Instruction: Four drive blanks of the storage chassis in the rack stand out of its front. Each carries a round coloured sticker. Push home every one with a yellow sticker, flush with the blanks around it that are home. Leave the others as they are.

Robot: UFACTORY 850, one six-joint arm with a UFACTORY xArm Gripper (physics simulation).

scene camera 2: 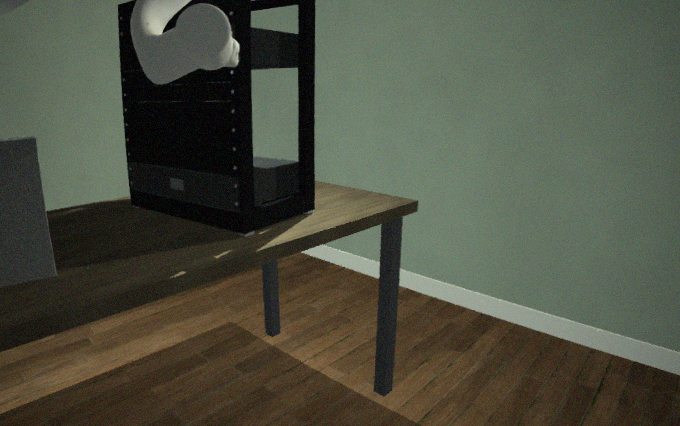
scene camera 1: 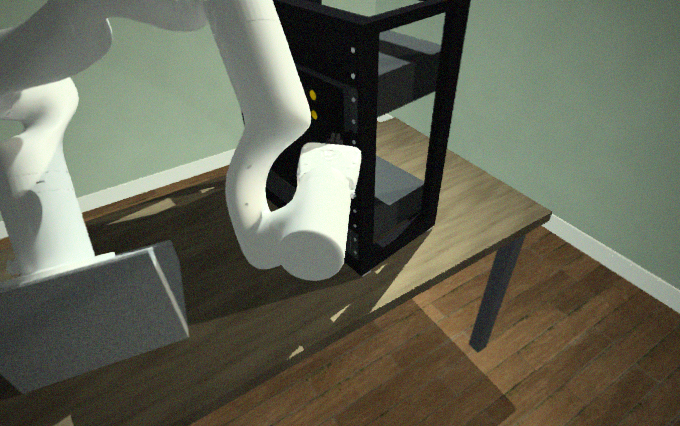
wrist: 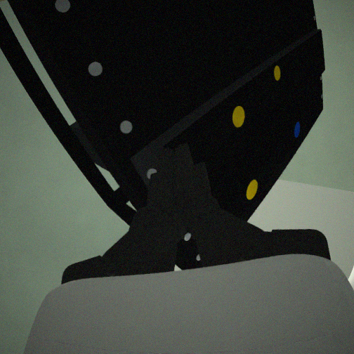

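The storage chassis (scene camera 1: 328, 107) (wrist: 270, 102) is a black unit in the dark rack (scene camera 1: 367, 165) (scene camera 2: 244, 125) (wrist: 42, 92). In the wrist view its face carries an upper yellow sticker (wrist: 277, 73), a middle yellow sticker (wrist: 238, 116), a lower yellow sticker (wrist: 252, 189) and a blue sticker (wrist: 297, 129). Scene camera 1 shows two yellow stickers, one (scene camera 1: 312, 94) above the other (scene camera 1: 314, 114). Blank edges are too dark to tell how far each stands out. My gripper (scene camera 1: 335, 136) (wrist: 180, 165) is shut and empty, in front of the chassis near its screwed side flange; contact is unclear.
The rack stands on a wooden table (scene camera 1: 481, 200) (scene camera 2: 361, 200). Its right post is close beside my wrist. Other units, including a lower grey one (scene camera 1: 401, 180) (scene camera 2: 208, 188), sit in the rack. A grey panel (scene camera 1: 95, 316) (scene camera 2: 22, 210) stands near the arm's base.
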